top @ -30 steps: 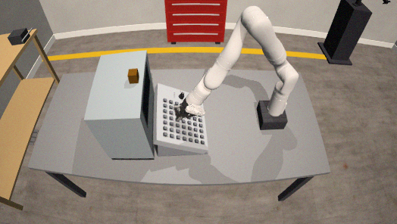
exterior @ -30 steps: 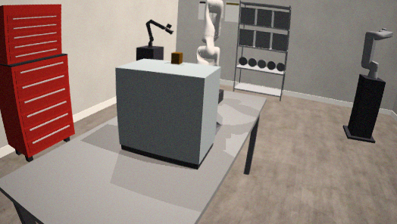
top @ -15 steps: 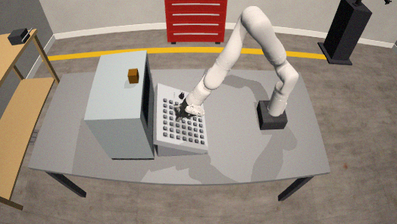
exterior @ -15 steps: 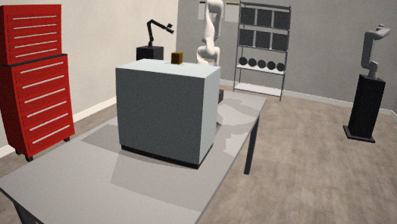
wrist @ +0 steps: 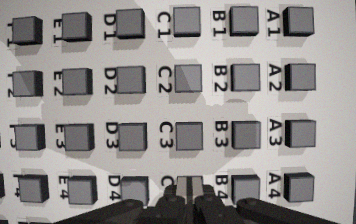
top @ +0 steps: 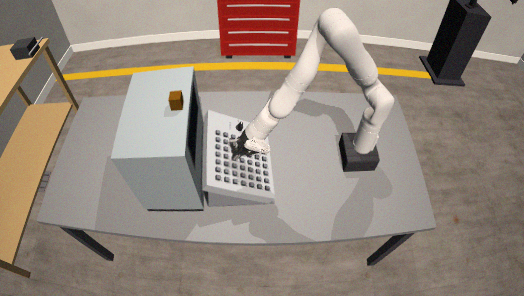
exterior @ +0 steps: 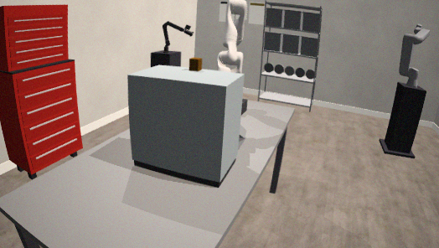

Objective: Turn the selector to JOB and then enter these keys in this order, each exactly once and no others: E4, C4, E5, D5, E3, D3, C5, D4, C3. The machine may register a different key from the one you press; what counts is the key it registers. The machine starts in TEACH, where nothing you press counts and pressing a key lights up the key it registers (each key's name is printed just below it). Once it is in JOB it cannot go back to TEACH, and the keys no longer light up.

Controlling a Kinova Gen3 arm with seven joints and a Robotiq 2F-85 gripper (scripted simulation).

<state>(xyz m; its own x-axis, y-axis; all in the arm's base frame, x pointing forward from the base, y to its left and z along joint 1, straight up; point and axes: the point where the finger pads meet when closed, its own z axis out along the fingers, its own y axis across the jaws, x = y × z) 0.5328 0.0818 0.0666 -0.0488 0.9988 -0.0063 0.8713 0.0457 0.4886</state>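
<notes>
My gripper is now 10 mm short of the key C4 and 20 mm above it. Also, from my hand: key D4: 20 mm behind, 30 mm below; then key B4: 40 mm ahead; then key: 10 mm ahead, 40 mm to the left, 20 mm below.
</notes>
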